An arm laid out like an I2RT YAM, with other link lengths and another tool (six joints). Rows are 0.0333 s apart.
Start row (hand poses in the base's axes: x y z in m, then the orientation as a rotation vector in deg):
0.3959 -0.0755 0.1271 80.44 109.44 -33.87
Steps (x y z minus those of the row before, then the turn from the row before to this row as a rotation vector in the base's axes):
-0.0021 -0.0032 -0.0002 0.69 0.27 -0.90
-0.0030 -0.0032 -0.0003 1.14 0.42 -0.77
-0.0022 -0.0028 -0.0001 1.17 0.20 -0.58
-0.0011 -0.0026 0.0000 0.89 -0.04 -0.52
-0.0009 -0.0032 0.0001 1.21 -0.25 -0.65
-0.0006 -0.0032 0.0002 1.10 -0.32 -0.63
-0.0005 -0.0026 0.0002 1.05 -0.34 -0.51
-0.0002 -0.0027 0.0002 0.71 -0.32 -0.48
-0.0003 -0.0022 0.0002 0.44 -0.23 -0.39
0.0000 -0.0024 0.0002 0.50 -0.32 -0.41
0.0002 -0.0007 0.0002 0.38 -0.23 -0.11
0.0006 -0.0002 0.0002 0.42 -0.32 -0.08
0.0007 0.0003 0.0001 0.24 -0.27 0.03
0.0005 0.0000 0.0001 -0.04 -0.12 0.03
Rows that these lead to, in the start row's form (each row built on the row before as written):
0.3938 -0.0787 0.1269 81.79 109.49 -33.91
0.3908 -0.0819 0.1266 83.29 109.97 -33.61
0.3886 -0.0847 0.1265 84.62 110.41 -33.01
0.3875 -0.0873 0.1265 85.72 110.54 -32.42
0.3866 -0.0905 0.1266 87.15 110.59 -31.42
0.3860 -0.0937 0.1268 88.49 110.53 -30.44
0.3855 -0.0963 0.1270 89.67 110.50 -29.43
0.3853 -0.0990 0.1272 90.60 110.31 -28.72
0.3850 -0.1012 0.1274 91.27 110.10 -28.29
0.3850 -0.1036 0.1276 92.00 109.84 -27.73
0.3852 -0.1043 0.1278 92.34 109.79 -27.23
0.3858 -0.1045 0.1280 92.67 109.72 -26.61
0.3865 -0.1042 0.1281 92.78 109.67 -26.14
0.3870 -0.1042 0.1282 92.72 109.58 -26.06

